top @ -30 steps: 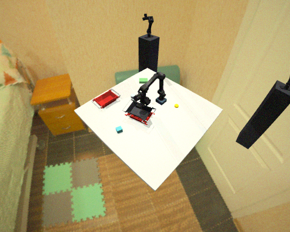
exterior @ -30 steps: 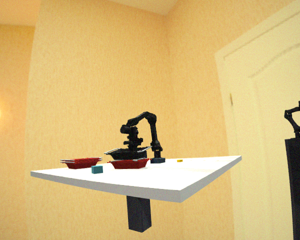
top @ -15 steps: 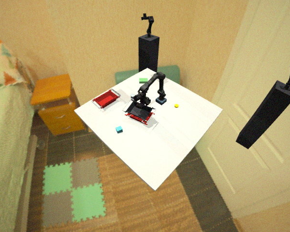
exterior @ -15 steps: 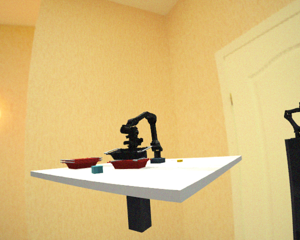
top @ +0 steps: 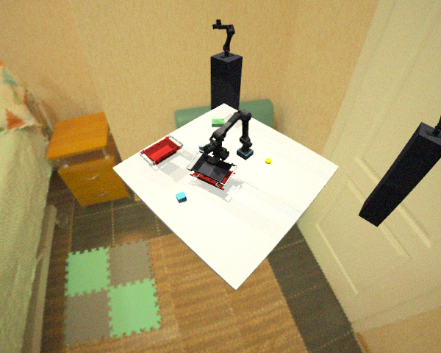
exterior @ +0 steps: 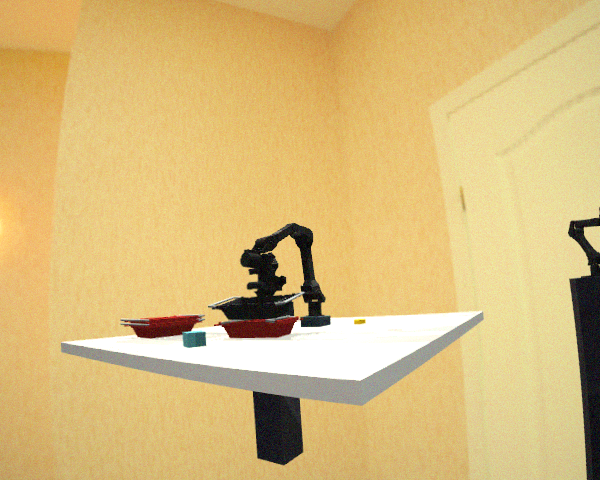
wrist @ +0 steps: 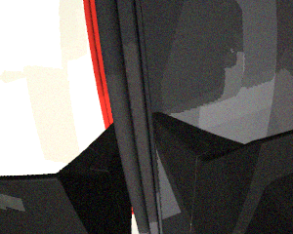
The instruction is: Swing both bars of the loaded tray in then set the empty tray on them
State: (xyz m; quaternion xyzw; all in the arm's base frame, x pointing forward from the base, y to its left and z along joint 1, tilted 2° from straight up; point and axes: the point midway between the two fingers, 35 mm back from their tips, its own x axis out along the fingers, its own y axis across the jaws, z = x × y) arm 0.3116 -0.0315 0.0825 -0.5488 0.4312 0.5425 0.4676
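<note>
The dark grey tray is 70 mm ahead of my gripper tip, 20 mm above it and 10 mm to the left of it. The rest, counted from my gripper tip: cyan block 340 mm ahead, 70 mm below, 20 mm to the right; pale cylinder 250 mm to the right, 110 mm behind, 60 mm below; yellow disc 360 mm behind, 220 mm to the left, 90 mm below.
</note>
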